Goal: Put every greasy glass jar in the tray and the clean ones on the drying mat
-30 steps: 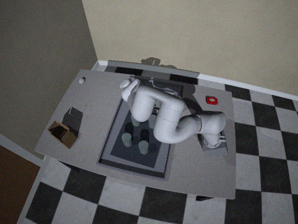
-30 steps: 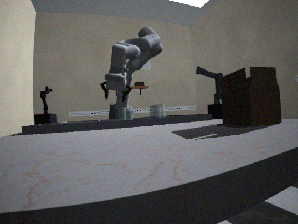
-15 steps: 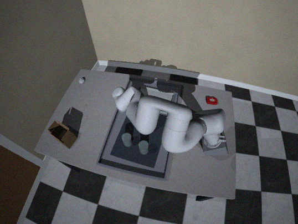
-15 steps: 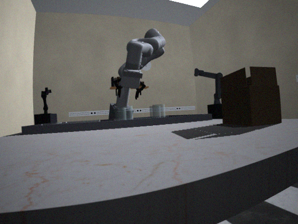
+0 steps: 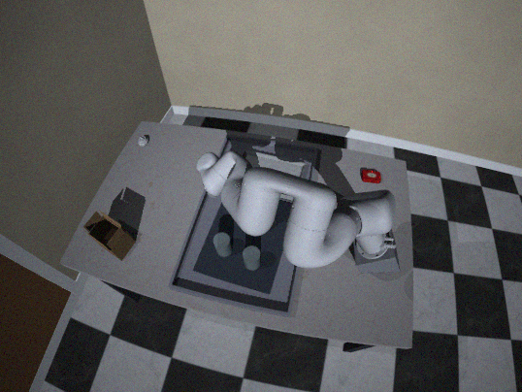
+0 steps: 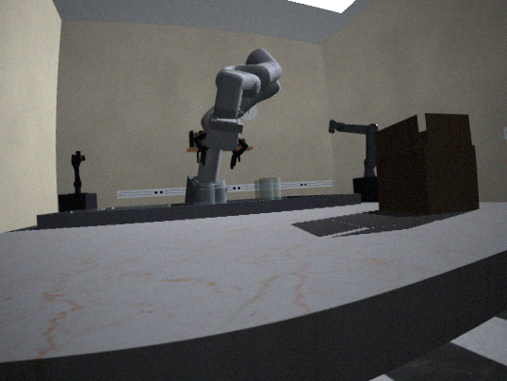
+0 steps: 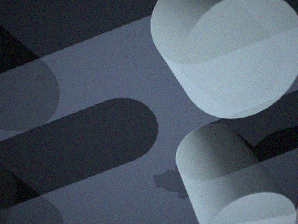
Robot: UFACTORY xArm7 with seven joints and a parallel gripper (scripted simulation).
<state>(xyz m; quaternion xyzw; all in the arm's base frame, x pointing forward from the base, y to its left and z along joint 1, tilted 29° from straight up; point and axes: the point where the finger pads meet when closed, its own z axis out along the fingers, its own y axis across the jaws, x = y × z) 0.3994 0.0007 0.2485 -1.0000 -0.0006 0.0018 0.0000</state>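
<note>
My hand is 15 cm above the dark drying mat and 6 cm to the right of it. Round my hand: light grey tray (26 cm to the right, 14 cm below, 5 cm ahead); then red object (47 cm to the right, 40 cm behind, 14 cm below); then cardboard box (50 cm ahead, 34 cm to the left, 9 cm below).
</note>
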